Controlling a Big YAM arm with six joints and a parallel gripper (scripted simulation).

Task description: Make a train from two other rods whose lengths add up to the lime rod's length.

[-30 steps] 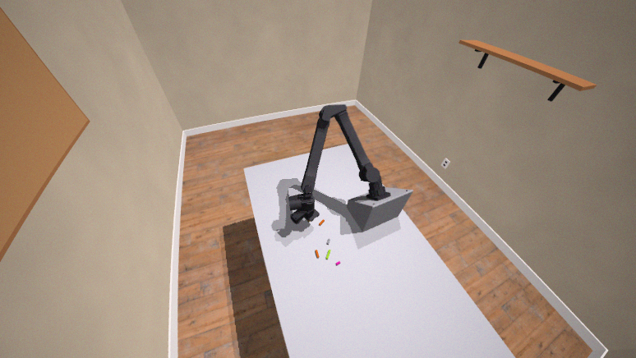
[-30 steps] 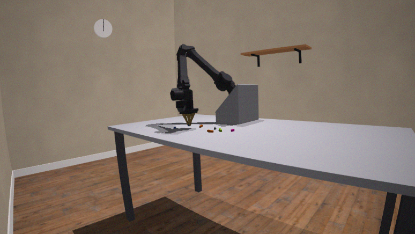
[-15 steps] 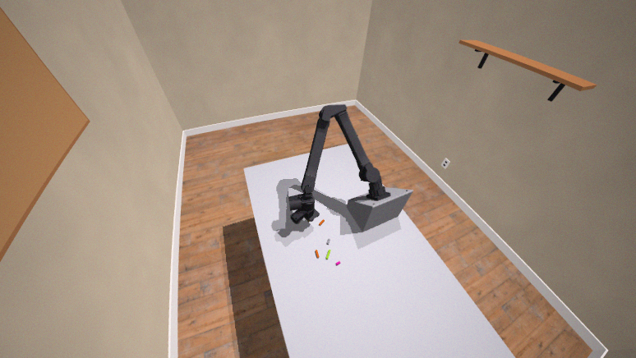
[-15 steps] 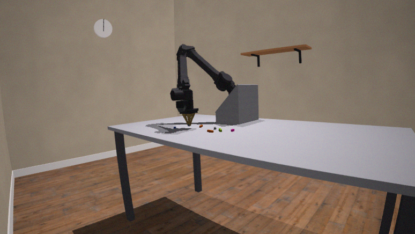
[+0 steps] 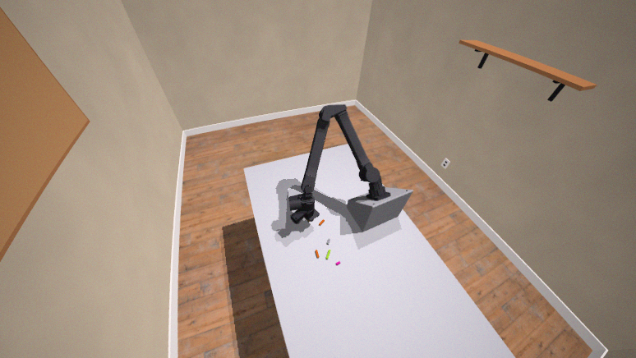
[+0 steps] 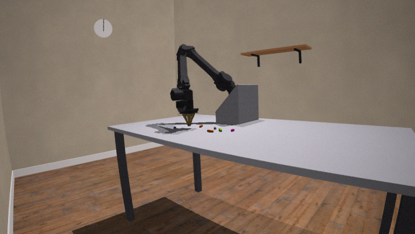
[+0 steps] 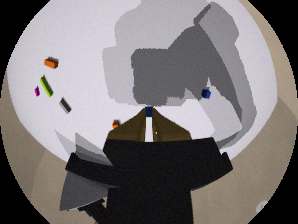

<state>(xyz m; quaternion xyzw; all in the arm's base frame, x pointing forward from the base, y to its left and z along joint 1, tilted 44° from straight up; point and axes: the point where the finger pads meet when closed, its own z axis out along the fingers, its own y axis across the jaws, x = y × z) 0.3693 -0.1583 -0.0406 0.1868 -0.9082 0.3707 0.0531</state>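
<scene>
Right now my hand is 6 cm past the grey rod, 15 cm to the right of it and 2 cm above it. From my hand the other things lie so: magenta rod (5 cm behind, 28 cm to the left, 2 cm below); then lime rod (3 cm behind, 22 cm to the left, 2 cm below).
</scene>
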